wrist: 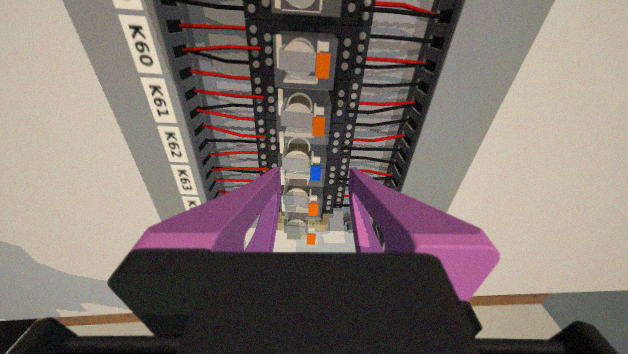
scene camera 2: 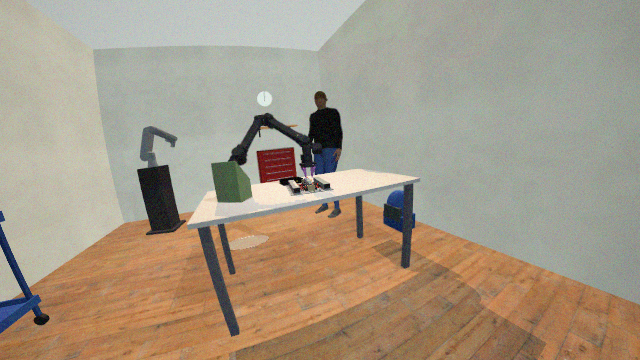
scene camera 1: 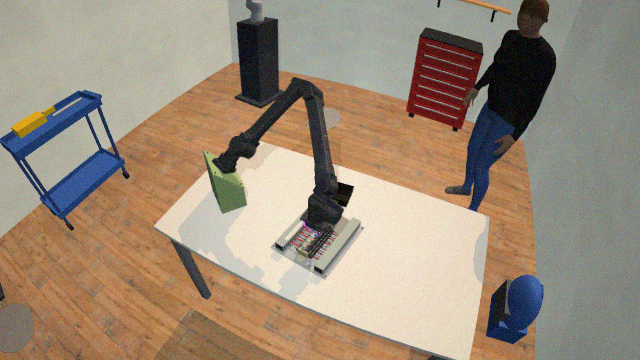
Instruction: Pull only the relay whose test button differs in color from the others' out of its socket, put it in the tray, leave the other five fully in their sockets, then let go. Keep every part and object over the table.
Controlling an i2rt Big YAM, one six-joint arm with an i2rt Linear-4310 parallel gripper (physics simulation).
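Frame: origin at the arm's base, x back, y left, z down, level; centimetres.
Seen in the pictures: gripper, fingertip midpoint: [wrist: 314,176] [scene camera 2: 309,177] [scene camera 1: 315,233]; arm's base, origin of the base link: [scene camera 2: 229,171] [scene camera 1: 223,166].
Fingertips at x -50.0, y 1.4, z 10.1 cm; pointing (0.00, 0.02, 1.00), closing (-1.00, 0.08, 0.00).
Note:
Pixels of each thing's top centre, then the offset from my fingertips to it. "spot": a spot on its surface instead. Level surfaces: height alone.
- relay with the blue test button, middle of its top: [wrist: 301,173] dx +0.7, dy -0.2, dz +0.6 cm
- row, surface spot: [wrist: 298,118] spot: dx +1.1, dy +3.0, dz +0.7 cm
- black tray, surface spot: [scene camera 1: 348,188] spot: dx +5.8, dy +35.5, dz +6.1 cm
- table, its level: dz +7.5 cm
The relay with the blue test button [wrist: 297,164] sits in the socket row in the wrist view. Relays with orange buttons stand before and behind it, among them a near-top one [wrist: 298,59], the one above it in the row [wrist: 298,118] and one below [wrist: 295,200]. My gripper [wrist: 314,176] [scene camera 2: 309,177] points down over the row, its purple fingers partly open, one on each side of the blue-button relay, with gaps and no grip on it. Fingertip depth is hard to tell. The black tray [scene camera 1: 348,188] [scene camera 2: 289,180] stands behind the panel, partly hidden by the arm.
Grey wire ducts [scene camera 1: 338,246] [wrist: 480,100] flank the sockets, with red and black wires between. The green arm stand [scene camera 1: 230,193] [scene camera 2: 229,184] is at the table's left. A person [scene camera 1: 520,75] [scene camera 2: 325,127] stands behind the table [scene camera 1: 420,260].

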